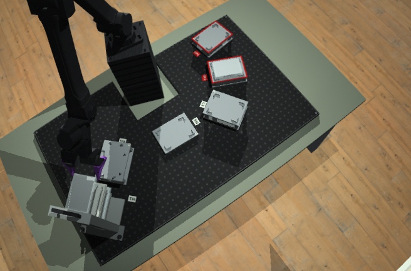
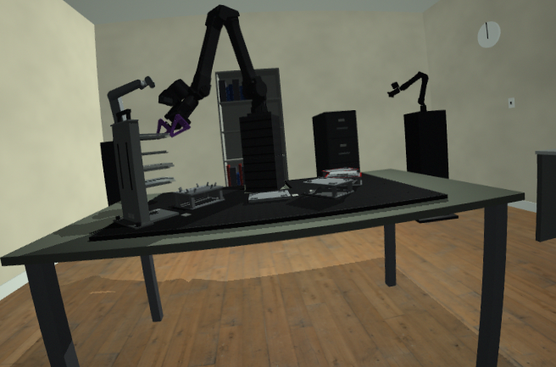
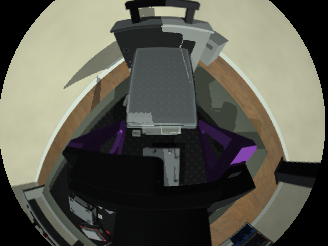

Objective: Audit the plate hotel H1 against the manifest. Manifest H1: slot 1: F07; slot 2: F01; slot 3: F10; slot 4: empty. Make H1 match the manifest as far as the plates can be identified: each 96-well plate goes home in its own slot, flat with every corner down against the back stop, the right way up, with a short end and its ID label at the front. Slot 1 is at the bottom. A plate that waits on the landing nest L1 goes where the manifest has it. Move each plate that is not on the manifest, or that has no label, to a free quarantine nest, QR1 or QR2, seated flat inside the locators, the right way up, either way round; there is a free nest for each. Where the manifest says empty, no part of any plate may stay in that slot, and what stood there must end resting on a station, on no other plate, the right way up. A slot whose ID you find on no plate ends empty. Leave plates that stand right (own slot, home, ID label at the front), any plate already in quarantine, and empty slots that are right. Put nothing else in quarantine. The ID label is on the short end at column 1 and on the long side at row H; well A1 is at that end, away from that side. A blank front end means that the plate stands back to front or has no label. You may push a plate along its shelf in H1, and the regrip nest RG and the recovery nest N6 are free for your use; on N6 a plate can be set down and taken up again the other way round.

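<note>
The grey 96-well plate is 5 cm ahead of my hand and 4 cm to the right of it. Round my hand: plate hotel H1: 12 cm below, 12 cm ahead, 8 cm to the right; recovery nest N6: 36 cm to the left, 28 cm below, 10 cm behind; regrip nest RG: 23 cm below, 10 cm behind, 7 cm to the left.
</note>
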